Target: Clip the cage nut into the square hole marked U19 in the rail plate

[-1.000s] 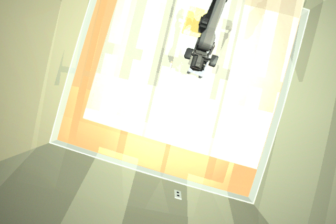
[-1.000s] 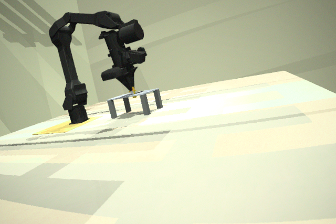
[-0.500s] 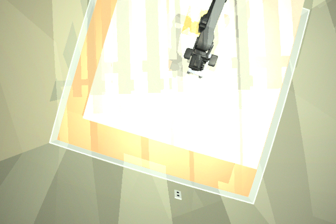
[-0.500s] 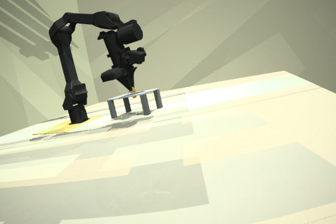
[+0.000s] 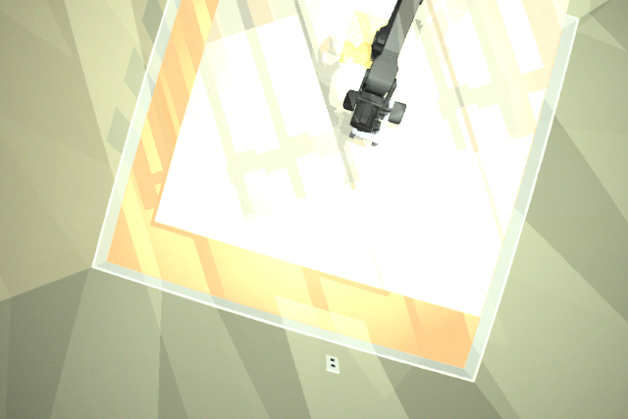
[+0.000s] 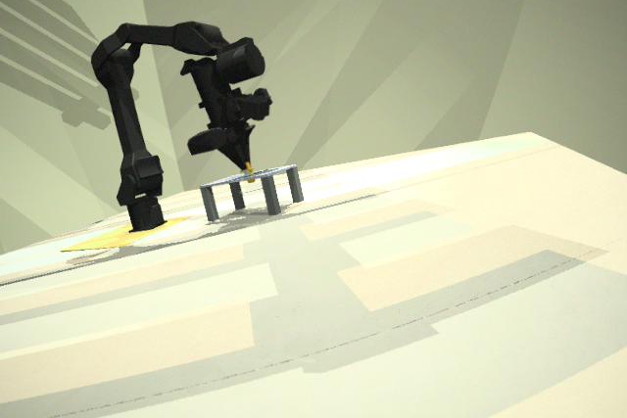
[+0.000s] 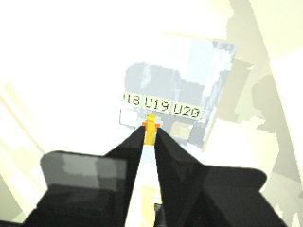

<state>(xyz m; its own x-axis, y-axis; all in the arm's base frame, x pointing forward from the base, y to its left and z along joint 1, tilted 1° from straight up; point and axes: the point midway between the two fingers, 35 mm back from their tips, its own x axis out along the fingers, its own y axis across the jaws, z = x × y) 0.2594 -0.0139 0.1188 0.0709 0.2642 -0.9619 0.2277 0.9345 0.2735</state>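
Right now my gripper tip is 10 mm above the yellow cage nut.
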